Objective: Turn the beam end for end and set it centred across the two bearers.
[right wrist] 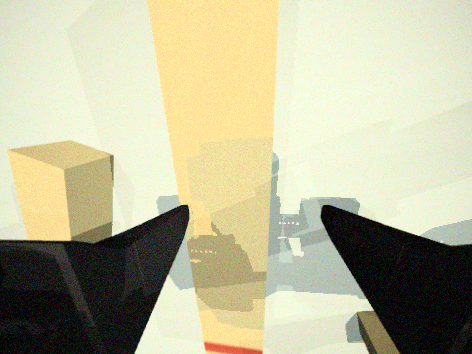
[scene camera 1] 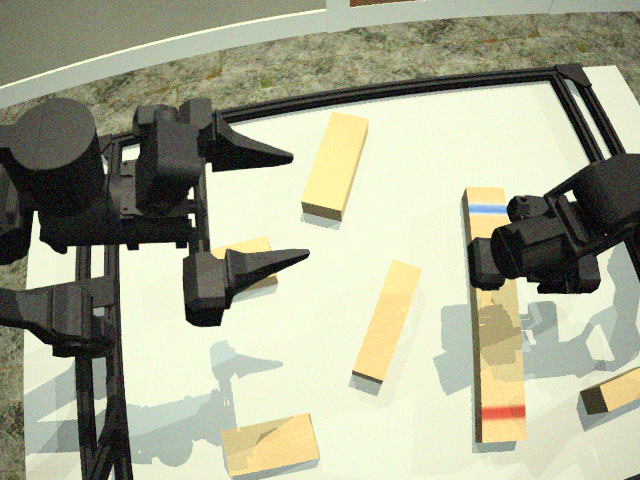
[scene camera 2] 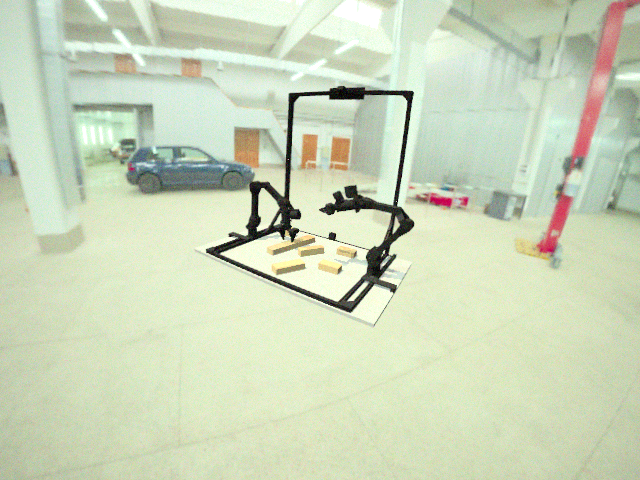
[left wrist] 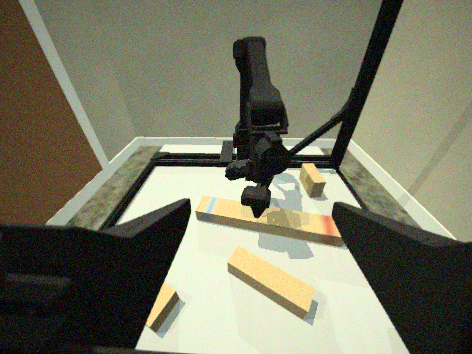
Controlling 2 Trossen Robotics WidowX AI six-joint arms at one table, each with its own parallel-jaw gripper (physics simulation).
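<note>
The long beam lies flat, its blue band far from the camera and its red band near in scene camera 1. Two short blocks of like size, one at the lower left and one partly behind a left finger, lie apart; whether they are the bearers I cannot tell. My right gripper is open, pointing down above the beam, one fingertip overlapping the beam's left edge in its wrist view. My left gripper is open and empty, high over the table's left side.
A thick block lies at the upper middle of scene camera 1. A narrower block lies slantwise left of the beam. Another block lies beyond the beam's red end. A black frame borders the table.
</note>
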